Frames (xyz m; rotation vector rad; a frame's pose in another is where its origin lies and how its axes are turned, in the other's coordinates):
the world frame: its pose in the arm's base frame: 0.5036 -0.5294 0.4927 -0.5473 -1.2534 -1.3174
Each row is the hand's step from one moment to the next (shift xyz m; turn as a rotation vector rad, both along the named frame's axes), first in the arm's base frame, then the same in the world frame.
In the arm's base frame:
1: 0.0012 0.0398 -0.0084 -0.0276 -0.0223 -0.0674
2: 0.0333 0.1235 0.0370 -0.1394 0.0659 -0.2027
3: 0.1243 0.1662 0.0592 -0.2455 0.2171 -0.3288
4: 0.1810 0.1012 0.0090 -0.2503 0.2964 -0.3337
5: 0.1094 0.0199 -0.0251 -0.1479 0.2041 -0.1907
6: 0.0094 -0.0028 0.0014 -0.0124 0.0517 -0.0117
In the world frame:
1: -0.0239 0.0084 0.0319 -0.0450 -0.0531 -0.0308
2: -0.0242 0.0739 0.1081 -0.1773 -0.1773 0.0445
3: -0.0411 0.1748 0.1198 -0.3282 -0.2773 0.1759
4: -0.0715 0.1931 0.0265 -0.3636 -0.2631 0.2457
5: -0.0536 0.0961 -0.0298 -0.2208 -0.1460 0.1727
6: 0.0004 0.0083 -0.0054 -0.0287 -0.0020 0.0462

